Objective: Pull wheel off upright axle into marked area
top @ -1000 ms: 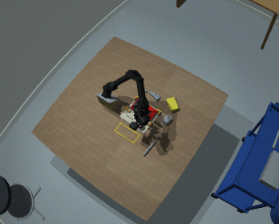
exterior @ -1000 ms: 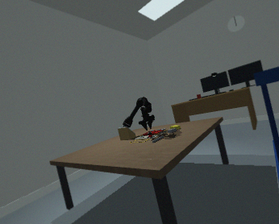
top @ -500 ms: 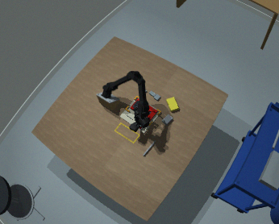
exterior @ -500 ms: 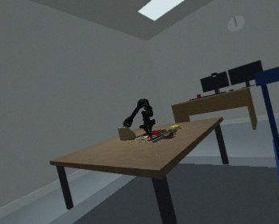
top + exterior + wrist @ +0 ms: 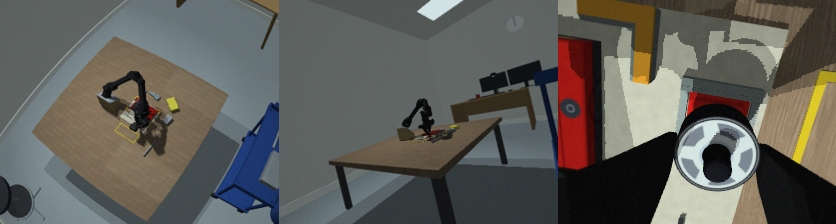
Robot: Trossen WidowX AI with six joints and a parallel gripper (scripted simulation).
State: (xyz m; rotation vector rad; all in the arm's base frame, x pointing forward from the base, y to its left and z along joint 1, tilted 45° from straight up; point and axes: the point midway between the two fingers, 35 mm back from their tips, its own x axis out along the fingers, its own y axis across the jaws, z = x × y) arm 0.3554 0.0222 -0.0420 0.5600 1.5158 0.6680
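The dark wheel lies right at my gripper tip. From my gripper tip the other things lie so: grey rod 170 mm ahead, 100 mm to the right, 30 mm below; then grey block 170 mm to the left, 140 mm ahead, 30 mm below; then yellow block 310 mm to the left, 100 mm ahead, 20 mm below.
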